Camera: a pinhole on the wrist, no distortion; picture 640 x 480 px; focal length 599.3 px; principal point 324.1 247.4 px. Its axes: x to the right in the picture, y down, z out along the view. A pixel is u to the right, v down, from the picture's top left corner.
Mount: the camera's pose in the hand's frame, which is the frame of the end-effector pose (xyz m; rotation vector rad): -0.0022 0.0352 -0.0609 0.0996 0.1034 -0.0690
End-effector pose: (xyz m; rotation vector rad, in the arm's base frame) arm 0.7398 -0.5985 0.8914 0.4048 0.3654 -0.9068
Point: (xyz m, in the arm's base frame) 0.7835 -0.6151 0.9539
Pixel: 300.6 320.4
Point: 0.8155 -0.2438 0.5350
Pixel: behind the camera
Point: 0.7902 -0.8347 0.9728
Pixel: 610.5 88.5
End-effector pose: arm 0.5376 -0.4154 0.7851 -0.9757 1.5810 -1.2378
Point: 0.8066 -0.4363 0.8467
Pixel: 141.7 76.1
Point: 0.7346 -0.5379 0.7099
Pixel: 400.1 318.8
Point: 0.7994 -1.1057 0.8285
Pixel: outside the picture
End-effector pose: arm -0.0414 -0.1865 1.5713 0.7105 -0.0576 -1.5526
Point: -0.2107 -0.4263 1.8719
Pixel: 378.1 290.1
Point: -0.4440 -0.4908 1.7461
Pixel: 489.6 18.3
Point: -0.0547 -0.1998 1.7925
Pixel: 59.1 430.9
